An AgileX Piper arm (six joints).
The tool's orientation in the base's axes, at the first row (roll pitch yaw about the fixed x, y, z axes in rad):
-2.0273, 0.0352, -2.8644
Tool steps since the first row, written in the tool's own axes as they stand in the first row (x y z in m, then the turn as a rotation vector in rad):
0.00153, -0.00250, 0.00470, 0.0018, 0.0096, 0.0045
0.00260, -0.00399, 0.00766, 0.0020, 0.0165, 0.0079
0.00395, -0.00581, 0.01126, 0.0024, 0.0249, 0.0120
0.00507, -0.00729, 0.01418, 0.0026, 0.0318, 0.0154
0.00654, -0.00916, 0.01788, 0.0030, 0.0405, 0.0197
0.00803, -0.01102, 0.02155, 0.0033, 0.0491, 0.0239
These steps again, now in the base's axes. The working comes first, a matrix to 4 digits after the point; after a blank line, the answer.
The tool's axes in the first row as the columns of a matrix, in the base's axes (used below as rounded here):
-0.9612, -0.0902, 0.2606
-0.2735, 0.4326, -0.8591
-0.0352, -0.8970, -0.4405

-0.00002, -0.00554, 0.00012, -0.0014, -0.0002, -0.0107
-0.00014, -0.00902, 0.00011, -0.0014, -0.0002, -0.0184
-0.00034, -0.01327, 0.00011, -0.0014, -0.0002, -0.0277
-0.00052, -0.01672, 0.00011, -0.0014, -0.0002, -0.0354
-0.00080, -0.02111, 0.00011, -0.0014, -0.0002, -0.0451
-0.00111, -0.02548, 0.00011, -0.0014, -0.0002, -0.0547

